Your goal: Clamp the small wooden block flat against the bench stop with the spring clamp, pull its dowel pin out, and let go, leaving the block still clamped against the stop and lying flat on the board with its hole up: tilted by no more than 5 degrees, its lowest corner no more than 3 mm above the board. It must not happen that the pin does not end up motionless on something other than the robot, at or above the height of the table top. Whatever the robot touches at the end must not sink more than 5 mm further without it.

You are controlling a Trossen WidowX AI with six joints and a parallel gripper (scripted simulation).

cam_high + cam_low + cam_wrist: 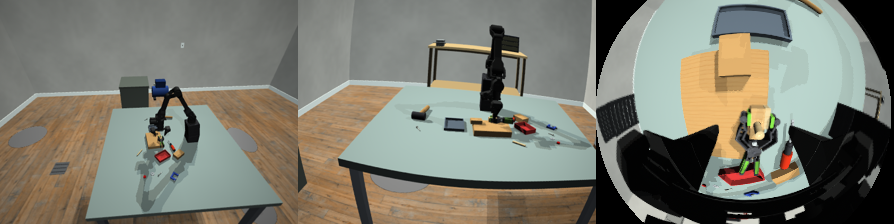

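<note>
My gripper is now 5 cm above the dowel pin. From my hand the other things lie so: red tray 2 cm ahead, 20 cm to the left, 9 cm below; wooden board 5 cm ahead, 1 cm to the right, 9 cm below; dark tray 20 cm to the right, 9 cm below.
</note>
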